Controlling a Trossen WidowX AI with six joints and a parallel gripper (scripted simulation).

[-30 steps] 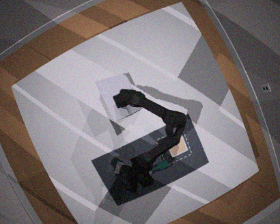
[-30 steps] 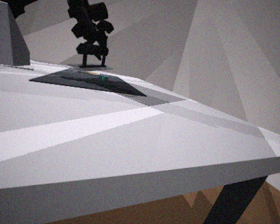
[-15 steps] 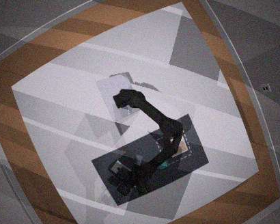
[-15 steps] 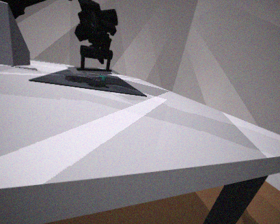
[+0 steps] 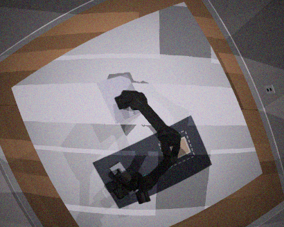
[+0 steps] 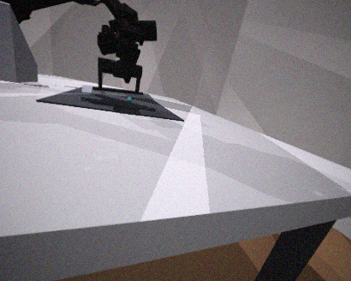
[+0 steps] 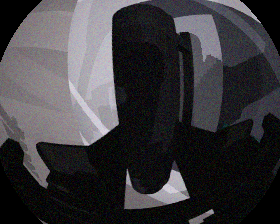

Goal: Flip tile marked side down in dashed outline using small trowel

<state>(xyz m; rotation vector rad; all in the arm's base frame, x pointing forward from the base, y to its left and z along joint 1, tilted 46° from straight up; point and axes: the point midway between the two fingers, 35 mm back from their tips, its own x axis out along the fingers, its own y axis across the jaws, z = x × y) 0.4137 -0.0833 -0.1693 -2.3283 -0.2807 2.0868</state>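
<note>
The trowel is 3 cm to the left of my gripper tip and 1 cm below it. The rest, counted from my gripper tip: tile: 39 cm to the left, 7 cm below, 5 cm behind; dark mat: 21 cm to the left, 10 cm below, 2 cm behind.
</note>
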